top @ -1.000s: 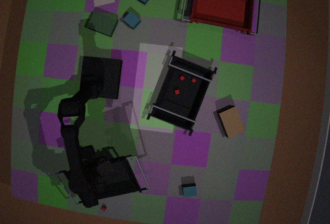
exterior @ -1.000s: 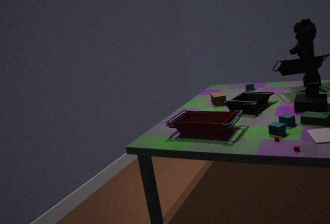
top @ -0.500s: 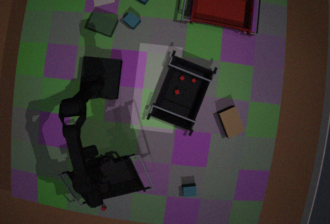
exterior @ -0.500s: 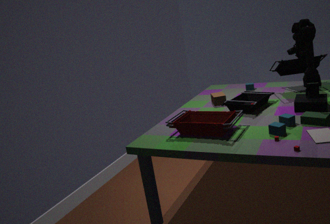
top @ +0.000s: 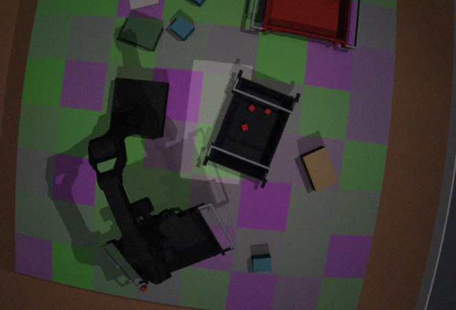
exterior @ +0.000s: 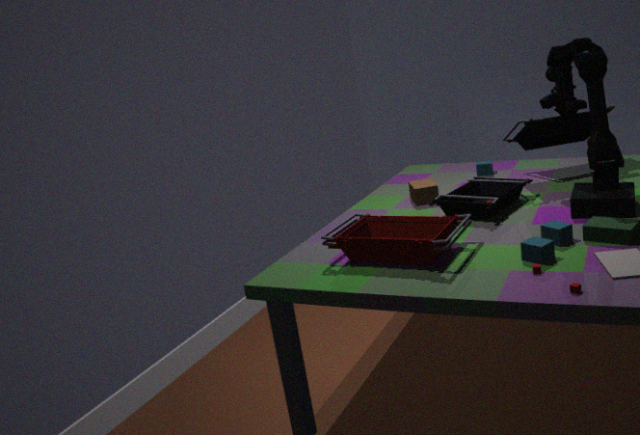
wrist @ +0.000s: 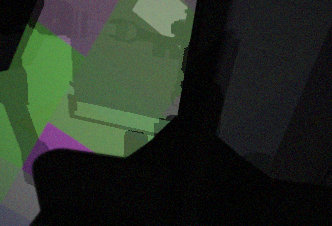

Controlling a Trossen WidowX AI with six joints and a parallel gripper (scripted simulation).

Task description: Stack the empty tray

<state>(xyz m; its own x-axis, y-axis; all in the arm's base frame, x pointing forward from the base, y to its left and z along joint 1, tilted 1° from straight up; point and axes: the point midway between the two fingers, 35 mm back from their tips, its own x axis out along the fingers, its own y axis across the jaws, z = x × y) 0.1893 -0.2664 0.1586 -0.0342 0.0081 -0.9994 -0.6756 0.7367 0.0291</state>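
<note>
My gripper tip is 5 cm short of the black tray, 6 cm to the left of it and 1 cm above it. From my gripper tip the other things lie so: green box: 26 cm behind, 53 cm to the left, 16 cm below; then tan box: 42 cm ahead, 29 cm to the left, 15 cm below; then white sheet: 32 cm behind, 69 cm to the left, 18 cm below.
</note>
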